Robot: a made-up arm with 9 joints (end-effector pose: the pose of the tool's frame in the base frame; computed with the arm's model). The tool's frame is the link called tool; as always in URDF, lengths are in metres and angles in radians.
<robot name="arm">
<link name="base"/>
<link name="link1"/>
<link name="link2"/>
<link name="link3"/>
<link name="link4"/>
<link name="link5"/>
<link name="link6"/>
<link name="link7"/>
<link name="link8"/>
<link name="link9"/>
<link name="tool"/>
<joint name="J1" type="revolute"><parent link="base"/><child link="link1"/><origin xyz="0.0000 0.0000 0.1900"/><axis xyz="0 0 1"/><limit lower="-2.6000" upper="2.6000" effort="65" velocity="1.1"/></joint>
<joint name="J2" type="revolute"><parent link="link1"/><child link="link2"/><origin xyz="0.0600 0.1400 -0.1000" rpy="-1.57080 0.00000 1.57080"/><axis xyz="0 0 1"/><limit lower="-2.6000" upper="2.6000" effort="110" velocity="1.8"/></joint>
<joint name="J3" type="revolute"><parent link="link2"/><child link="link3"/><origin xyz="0.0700 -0.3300 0.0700" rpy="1.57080 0.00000 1.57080"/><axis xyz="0 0 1"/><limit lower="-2.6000" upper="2.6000" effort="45" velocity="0.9"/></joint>
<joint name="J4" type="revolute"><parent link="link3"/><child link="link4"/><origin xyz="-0.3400 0.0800 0.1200" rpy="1.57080 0.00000 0.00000"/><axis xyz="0 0 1"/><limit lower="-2.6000" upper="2.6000" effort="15" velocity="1.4"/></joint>
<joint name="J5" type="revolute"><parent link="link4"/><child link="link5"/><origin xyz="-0.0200 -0.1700 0.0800" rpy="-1.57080 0.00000 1.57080"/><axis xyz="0 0 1"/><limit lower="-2.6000" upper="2.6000" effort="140" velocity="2.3"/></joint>
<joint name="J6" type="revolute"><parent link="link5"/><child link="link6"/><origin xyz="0.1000 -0.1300 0.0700" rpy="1.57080 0.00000 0.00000"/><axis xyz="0 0 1"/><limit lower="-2.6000" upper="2.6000" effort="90" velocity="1.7"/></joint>
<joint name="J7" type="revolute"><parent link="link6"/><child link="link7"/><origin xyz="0.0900 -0.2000 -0.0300" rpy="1.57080 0.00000 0.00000"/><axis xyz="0 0 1"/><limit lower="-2.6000" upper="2.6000" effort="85" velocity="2.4"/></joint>
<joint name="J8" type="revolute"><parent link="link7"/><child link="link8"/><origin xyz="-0.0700 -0.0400 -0.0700" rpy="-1.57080 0.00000 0.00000"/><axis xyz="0 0 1"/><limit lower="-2.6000" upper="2.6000" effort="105" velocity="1"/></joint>
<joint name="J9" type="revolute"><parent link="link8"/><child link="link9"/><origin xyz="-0.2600 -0.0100 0.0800" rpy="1.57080 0.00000 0.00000"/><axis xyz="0 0 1"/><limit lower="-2.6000" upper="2.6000" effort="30" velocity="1.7"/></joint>
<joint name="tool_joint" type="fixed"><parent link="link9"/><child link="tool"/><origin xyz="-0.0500 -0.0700 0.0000" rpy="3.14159 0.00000 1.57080"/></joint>
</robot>
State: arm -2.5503 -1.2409 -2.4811 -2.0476 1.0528 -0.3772 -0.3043 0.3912 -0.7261
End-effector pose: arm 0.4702 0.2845 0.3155 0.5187 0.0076 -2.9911
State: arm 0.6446 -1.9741 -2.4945 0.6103 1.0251 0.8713 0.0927 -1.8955 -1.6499
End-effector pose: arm -0.4636 -0.0889 0.1580 -0.8737 -0.5696 -0.1117
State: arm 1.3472 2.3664 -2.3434 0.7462 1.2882 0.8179 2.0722 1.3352 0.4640
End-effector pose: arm 0.1966 0.0804 0.1093 -0.8170 0.2068 1.8610
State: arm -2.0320 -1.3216 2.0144 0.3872 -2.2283 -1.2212 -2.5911 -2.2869 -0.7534
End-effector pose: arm -0.0335 -0.2650 -0.0556 0.5329 -0.7832 1.0932
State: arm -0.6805 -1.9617 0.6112 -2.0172 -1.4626 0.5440 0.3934 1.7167 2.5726
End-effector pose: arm 0.1174 -0.8417 -0.0177 -2.3957 -0.9228 0.6069
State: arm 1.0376 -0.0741 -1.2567 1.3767 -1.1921 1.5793 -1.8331 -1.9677 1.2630
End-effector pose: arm -0.1372 -0.0354 0.5214 1.4688 0.2480 -1.9245
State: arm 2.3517 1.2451 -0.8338 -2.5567 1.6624 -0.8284 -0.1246 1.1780 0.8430
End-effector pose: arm -0.5218 -0.8278 0.1565 -0.8866 -1.9623 -0.7051
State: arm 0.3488 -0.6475 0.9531 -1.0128 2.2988 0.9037 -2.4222 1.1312 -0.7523
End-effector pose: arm 0.4081 -0.5009 1.0614 -0.4818 -0.1865 0.7541
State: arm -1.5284 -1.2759 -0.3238 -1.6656 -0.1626 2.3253 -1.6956 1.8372 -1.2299
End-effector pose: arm -0.1408 -0.0590 0.8934 -0.1653 -1.6797 2.4288
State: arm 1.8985 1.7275 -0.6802 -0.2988 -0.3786 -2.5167 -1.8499 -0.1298 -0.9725
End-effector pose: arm -1.0766 -0.3894 0.2086 -1.8056 0.3544 -0.4039
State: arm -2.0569 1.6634 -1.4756 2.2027 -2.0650 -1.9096 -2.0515 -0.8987 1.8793
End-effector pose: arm 0.3338 -0.0936 -0.4404 -0.1767 1.4414 -0.9197
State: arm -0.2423 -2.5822 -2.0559 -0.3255 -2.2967 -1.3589 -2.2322 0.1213 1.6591
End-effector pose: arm -0.0873 0.3679 -0.0456 -2.2636 -0.8243 0.4921
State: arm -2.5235 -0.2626 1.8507 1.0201 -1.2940 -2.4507 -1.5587 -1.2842 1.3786
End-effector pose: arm 0.0737 -0.0536 0.2629 1.4934 -0.0081 -0.2682
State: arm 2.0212 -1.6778 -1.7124 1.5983 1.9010 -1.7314 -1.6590 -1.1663 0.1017
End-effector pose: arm 0.0088 -0.3748 0.2867 -1.0223 -1.2578 -0.7765
